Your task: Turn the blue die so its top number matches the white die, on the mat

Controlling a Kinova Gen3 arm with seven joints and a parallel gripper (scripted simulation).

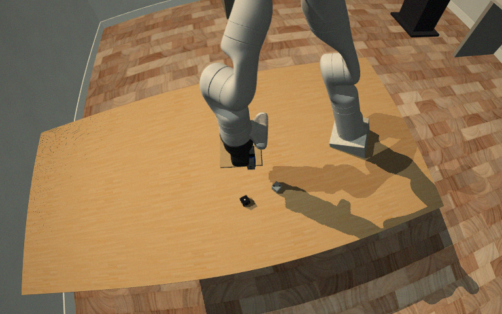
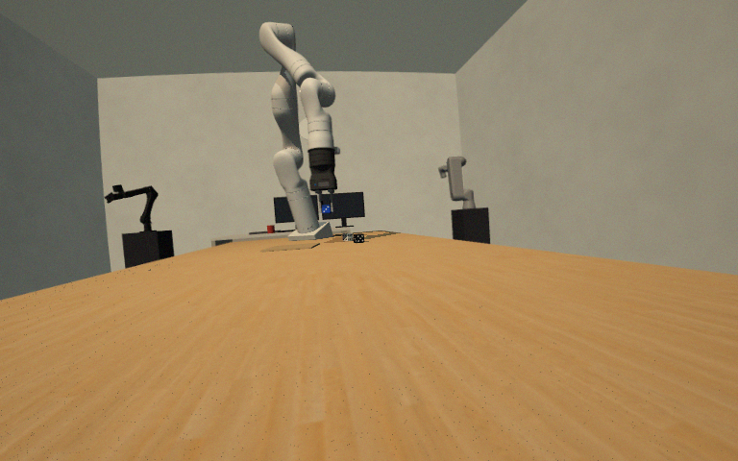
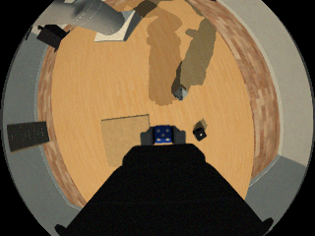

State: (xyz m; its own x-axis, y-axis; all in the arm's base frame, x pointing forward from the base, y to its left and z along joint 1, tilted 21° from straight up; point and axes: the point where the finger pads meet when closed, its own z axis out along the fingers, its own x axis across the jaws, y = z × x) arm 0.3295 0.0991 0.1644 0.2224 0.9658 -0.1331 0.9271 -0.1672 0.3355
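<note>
My gripper is now 20 mm short of the tan mat, 110 mm to the left of it and 110 mm above it. The rest, counted from my hand: blue die (10 mm below); black die (40 mm ahead, 80 mm to the left, 100 mm below); white die (60 mm behind, 60 mm to the left, 100 mm below).
</note>
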